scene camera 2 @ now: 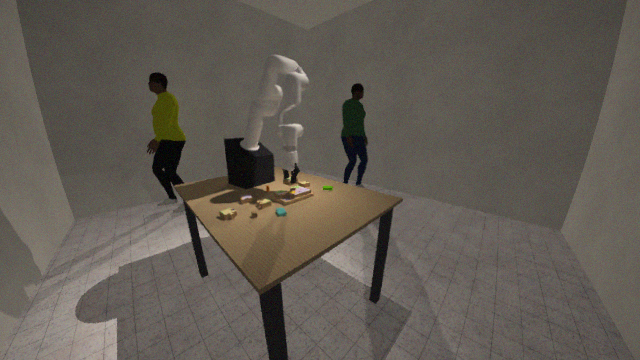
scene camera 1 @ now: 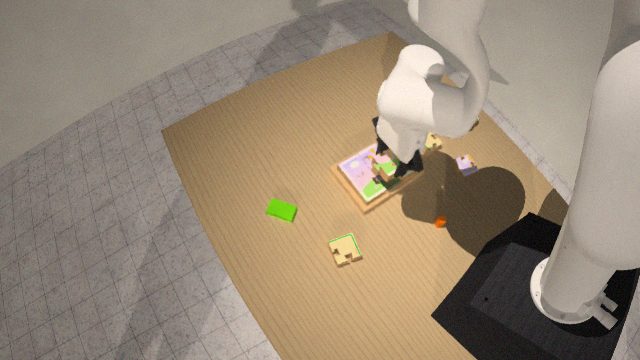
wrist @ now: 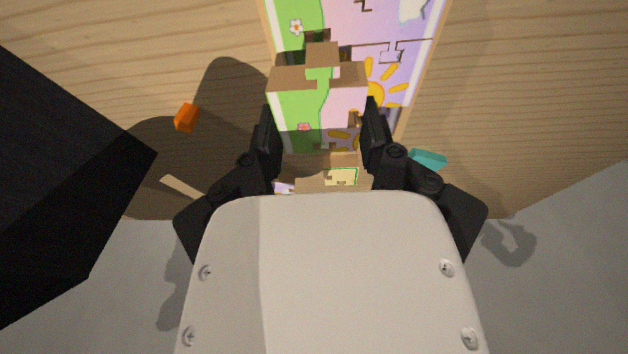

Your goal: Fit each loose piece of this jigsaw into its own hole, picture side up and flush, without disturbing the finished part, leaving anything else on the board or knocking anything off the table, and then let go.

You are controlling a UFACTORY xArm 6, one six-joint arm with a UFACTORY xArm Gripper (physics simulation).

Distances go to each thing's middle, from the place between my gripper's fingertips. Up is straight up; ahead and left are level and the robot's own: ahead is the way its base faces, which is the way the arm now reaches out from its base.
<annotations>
The jigsaw board point(scene camera 1: 394, 185) lies 3 cm ahead of my hand and 7 cm below it.
</annotations>
